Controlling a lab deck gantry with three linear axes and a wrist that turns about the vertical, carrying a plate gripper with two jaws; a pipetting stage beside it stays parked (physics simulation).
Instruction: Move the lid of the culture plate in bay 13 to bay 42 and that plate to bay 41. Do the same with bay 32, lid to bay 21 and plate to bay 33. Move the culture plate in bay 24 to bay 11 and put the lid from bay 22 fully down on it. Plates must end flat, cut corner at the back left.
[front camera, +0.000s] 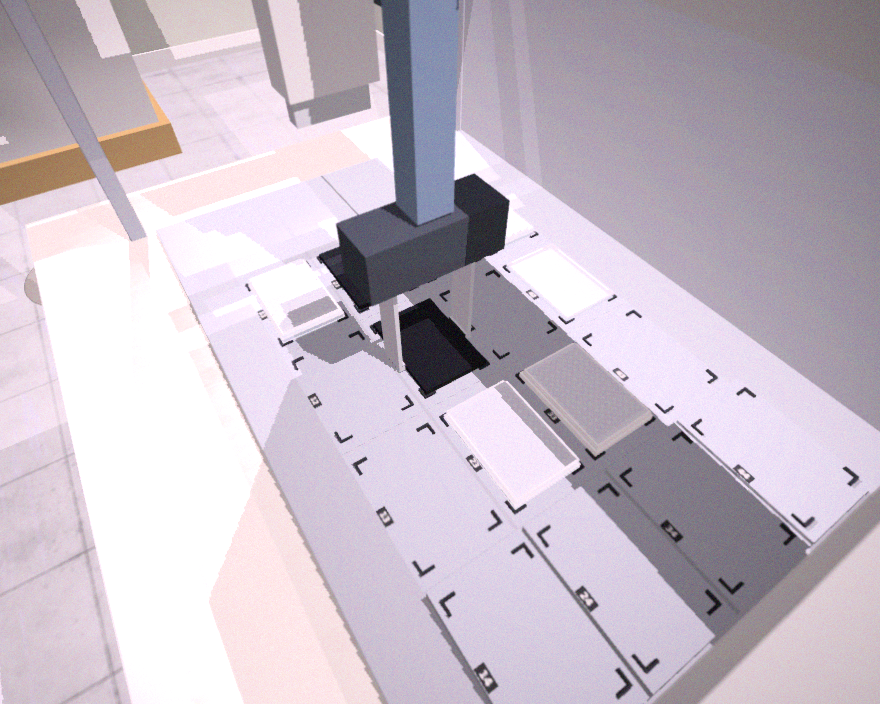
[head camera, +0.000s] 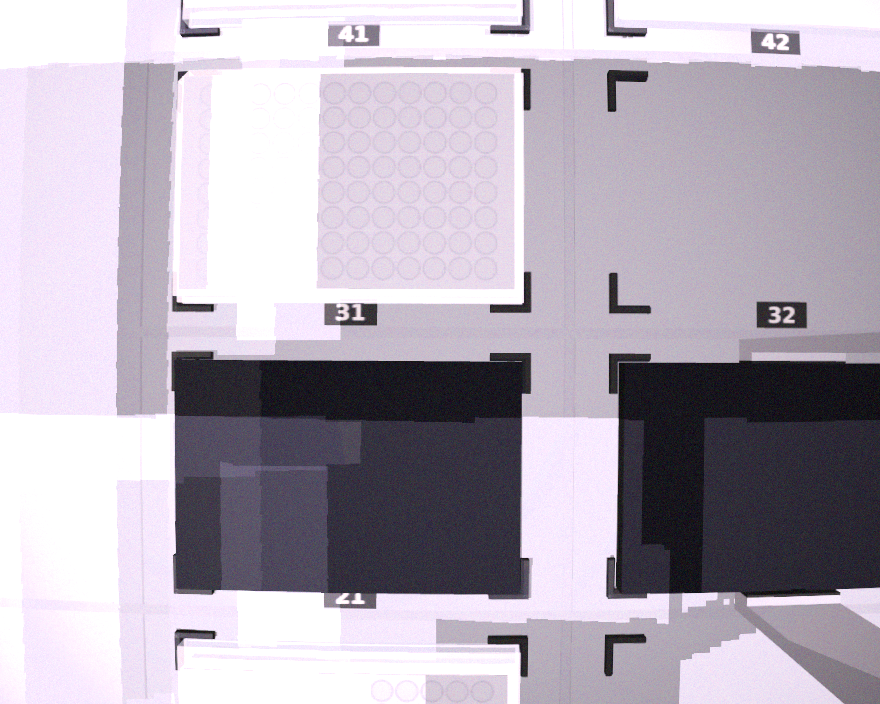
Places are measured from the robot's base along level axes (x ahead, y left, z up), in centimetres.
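Where they show: gripper, fingertip midpoint: (front camera: 428, 345) (head camera: 783, 474); robot's base, link origin: (front camera: 248, 286).
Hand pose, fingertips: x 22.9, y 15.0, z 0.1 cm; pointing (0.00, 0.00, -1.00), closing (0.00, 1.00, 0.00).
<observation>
Each offset is from my fingertips to the top centre of the thing. "pt": to the spot under its first point.
My gripper (front camera: 435, 350) is down at bay 22, its jaws against the long sides of the black lid {dx -0.1, dy +0.0, dz +0.7 cm} (front camera: 433, 345) (head camera: 785, 499), which sits level in the bay. A pale culture plate {dx -16.5, dy -10.7, dz +1.3 cm} (front camera: 297, 293) (head camera: 293, 686) lies in bay 11. Another black lid {dx -16.5, dy +0.0, dz +0.7 cm} (front camera: 333, 265) (head camera: 418, 506) lies in bay 21, partly behind the gripper body in the front view. A culture plate {dx +16.3, dy +10.7, dz +1.3 cm} (front camera: 598, 396) lies flat in bay 33. A white lid {dx -0.1, dy +21.4, dz +0.7 cm} (front camera: 561, 282) (head camera: 733, 8) lies in bay 42. A white item {pt dx -14.2, dy +17.3, dz +0.7 cm} (head camera: 411, 8) shows in part in bay 41.
A white plate {dx +16.4, dy +0.0, dz +1.3 cm} (front camera: 511, 447) lies in bay 23, close beside bay 22 and next to the plate in bay 33. A plate {dx -16.4, dy +10.7, dz +1.3 cm} (head camera: 418, 183) with round wells lies in bay 31. The parked pipetting stage (front camera: 322, 51) hangs behind the deck.
</observation>
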